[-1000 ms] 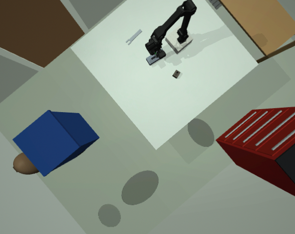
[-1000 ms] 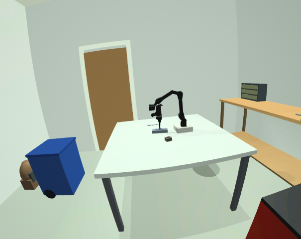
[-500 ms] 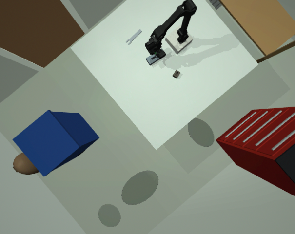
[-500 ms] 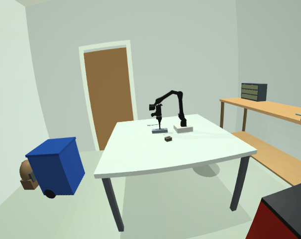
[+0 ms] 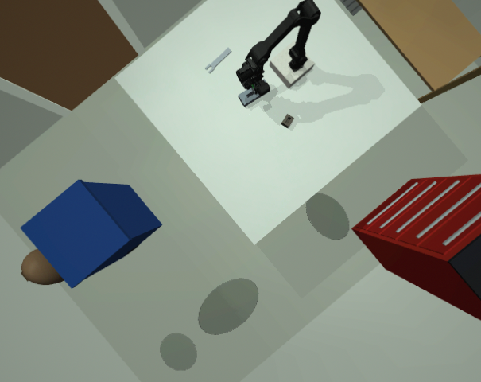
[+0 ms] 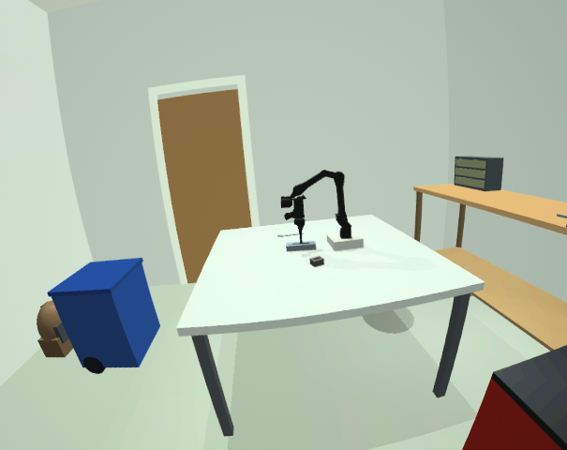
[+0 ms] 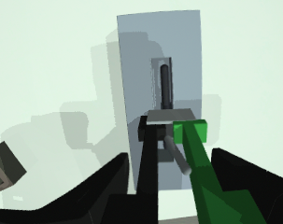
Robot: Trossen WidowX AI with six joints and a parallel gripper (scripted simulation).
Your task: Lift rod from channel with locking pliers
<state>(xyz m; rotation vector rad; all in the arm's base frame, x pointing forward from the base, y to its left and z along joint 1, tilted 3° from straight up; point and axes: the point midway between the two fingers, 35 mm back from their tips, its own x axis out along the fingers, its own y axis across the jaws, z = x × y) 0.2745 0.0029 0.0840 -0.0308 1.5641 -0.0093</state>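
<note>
My gripper tip is 9 cm above the grey channel block. Also, from my gripper tip: flat grey wrench-like tool (27 cm to the right, 11 cm ahead, 10 cm below); then brown holster (25 cm to the left, 9 cm below, 8 cm behind); then dark rod (9 cm below).
</note>
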